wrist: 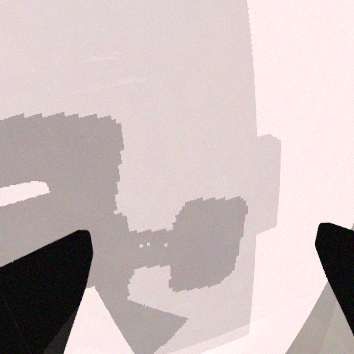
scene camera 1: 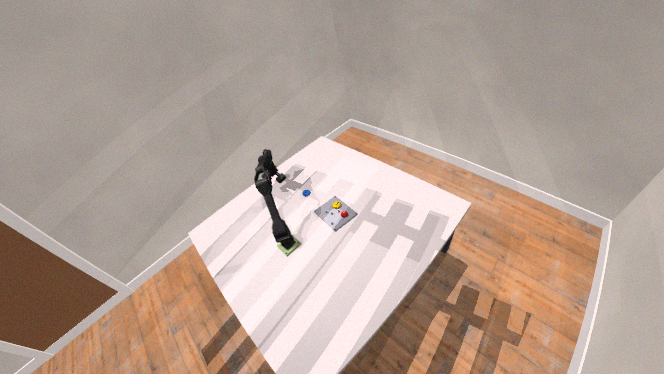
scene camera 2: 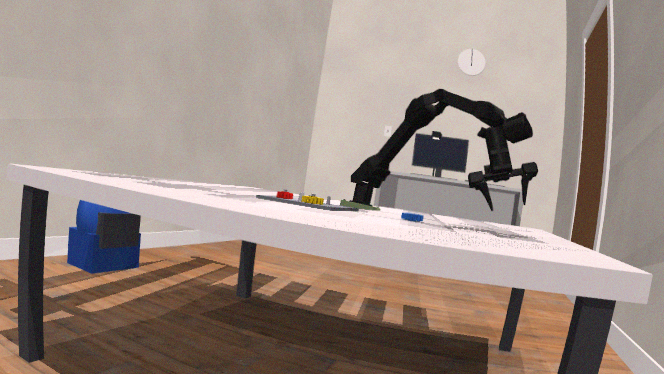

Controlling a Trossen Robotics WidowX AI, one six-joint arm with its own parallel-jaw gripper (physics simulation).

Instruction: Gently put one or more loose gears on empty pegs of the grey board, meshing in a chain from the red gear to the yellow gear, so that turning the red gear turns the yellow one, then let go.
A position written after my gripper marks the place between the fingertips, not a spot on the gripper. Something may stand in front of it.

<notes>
My gripper [scene camera 2: 508,207] is open, holding nothing.
My gripper shows as well in the wrist view [wrist: 207,240].
</notes>
